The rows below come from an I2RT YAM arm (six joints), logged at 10 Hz.
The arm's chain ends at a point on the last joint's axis. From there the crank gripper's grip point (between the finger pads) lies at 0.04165 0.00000 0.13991 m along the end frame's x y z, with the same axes.
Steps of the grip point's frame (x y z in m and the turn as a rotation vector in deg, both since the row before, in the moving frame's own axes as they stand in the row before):
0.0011 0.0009 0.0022 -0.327 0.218 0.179
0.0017 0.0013 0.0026 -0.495 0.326 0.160
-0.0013 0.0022 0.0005 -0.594 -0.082 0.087
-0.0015 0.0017 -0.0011 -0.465 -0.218 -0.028
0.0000 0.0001 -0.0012 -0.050 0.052 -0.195
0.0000 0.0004 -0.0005 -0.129 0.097 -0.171
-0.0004 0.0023 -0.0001 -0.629 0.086 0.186
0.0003 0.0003 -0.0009 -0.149 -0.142 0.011
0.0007 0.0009 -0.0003 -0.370 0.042 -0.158
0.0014 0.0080 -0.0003 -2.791 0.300 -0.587
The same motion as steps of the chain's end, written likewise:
0.0006 0.0000 0.0024 -0.327 0.218 0.179
0.0009 0.0000 0.0028 -0.495 0.326 0.160
-0.0011 0.0007 0.0004 -0.594 -0.082 0.087
-0.0010 0.0006 -0.0013 -0.465 -0.218 -0.028
-0.0001 0.0001 -0.0012 -0.050 0.052 -0.195
-0.0002 0.0002 -0.0004 -0.129 0.097 -0.171
-0.0006 0.0006 0.0000 -0.629 0.086 0.186
0.0006 -0.0001 -0.0010 -0.149 -0.142 0.011
0.0006 0.0001 -0.0003 -0.370 0.042 -0.158
0.0006 0.0016 0.0001 -2.791 0.300 -0.587

